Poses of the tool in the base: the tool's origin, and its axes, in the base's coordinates. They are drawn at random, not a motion.
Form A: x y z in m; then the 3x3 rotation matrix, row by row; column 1 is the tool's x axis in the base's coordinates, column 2 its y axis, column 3 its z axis. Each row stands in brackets.
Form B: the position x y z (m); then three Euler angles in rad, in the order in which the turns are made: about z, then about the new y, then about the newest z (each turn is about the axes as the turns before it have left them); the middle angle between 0 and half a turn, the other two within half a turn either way. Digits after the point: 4 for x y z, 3 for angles. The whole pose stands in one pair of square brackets.
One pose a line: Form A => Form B
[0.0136, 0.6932, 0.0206], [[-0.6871, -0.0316, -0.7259], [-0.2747, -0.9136, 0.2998], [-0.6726, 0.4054, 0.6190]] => [0.0136, 0.6932, 0.0206, 2.750, 0.903, 0.542]
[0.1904, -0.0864, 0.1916], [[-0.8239, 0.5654, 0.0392], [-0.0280, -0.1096, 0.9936], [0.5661, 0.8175, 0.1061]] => [0.1904, -0.0864, 0.1916, 1.531, 1.464, 2.176]
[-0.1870, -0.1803, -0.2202], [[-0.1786, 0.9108, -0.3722], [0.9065, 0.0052, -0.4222], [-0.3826, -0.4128, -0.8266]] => [-0.1870, -0.1803, -0.2202, -2.293, 2.544, -0.823]
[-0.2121, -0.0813, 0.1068], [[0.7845, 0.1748, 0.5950], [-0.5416, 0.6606, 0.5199], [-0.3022, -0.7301, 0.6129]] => [-0.2121, -0.0813, 0.1068, 0.718, 0.911, -1.178]
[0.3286, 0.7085, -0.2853], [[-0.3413, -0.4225, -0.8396], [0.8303, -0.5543, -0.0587], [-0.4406, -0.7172, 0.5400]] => [0.3286, 0.7085, -0.2853, -3.072, 1.000, -1.020]
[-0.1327, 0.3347, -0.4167], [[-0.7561, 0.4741, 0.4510], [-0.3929, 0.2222, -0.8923], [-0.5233, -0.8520, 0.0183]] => [-0.1327, 0.3347, -0.4167, -1.103, 1.553, -1.020]
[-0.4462, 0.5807, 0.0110], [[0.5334, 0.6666, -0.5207], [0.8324, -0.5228, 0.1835], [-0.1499, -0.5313, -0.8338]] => [-0.4462, 0.5807, 0.0110, 2.803, 2.557, -1.296]
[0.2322, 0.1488, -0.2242], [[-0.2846, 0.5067, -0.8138], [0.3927, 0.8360, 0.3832], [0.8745, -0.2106, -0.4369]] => [0.2322, 0.1488, -0.2242, 2.702, 2.023, -2.905]
